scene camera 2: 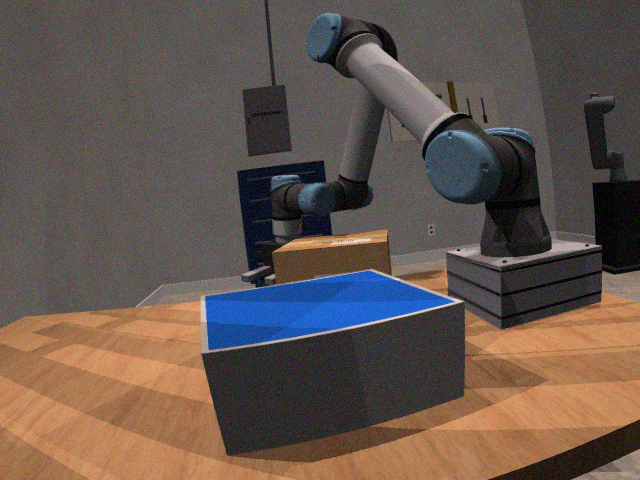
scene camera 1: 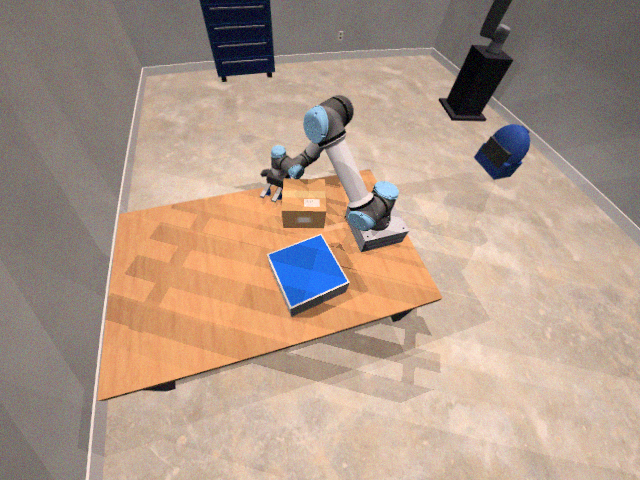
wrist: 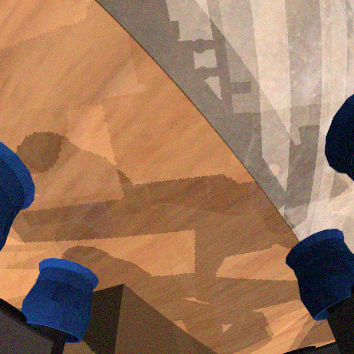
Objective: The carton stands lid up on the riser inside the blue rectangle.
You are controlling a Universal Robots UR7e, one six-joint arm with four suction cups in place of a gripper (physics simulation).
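The brown carton (scene camera 1: 295,207) (scene camera 2: 330,264) stands upright on the table behind the riser, its taped, labelled top up; part of its side (wrist: 150,327) shows at the bottom of the wrist view. The grey riser (scene camera 1: 320,298) (scene camera 2: 336,387) has a blue rectangle (scene camera 1: 309,271) (scene camera 2: 320,310) with a white border on top, with nothing on it. My suction gripper (scene camera 1: 272,193) (scene camera 2: 258,279) (wrist: 185,225) is low beside the carton's left side in the scene views. Its blue cups hold nothing. The riser and carton hide part of the gripper in scene camera 2's view.
The wooden table (scene camera 1: 206,289) (scene camera 2: 103,403) (wrist: 175,150) carries the carton, riser and arm base (scene camera 1: 382,235) (scene camera 2: 524,284). The table's edge runs close to the gripper. A blue drawer cabinet (scene camera 1: 242,38) stands by the wall, and a black pedestal (scene camera 1: 478,82) stands at the back right.
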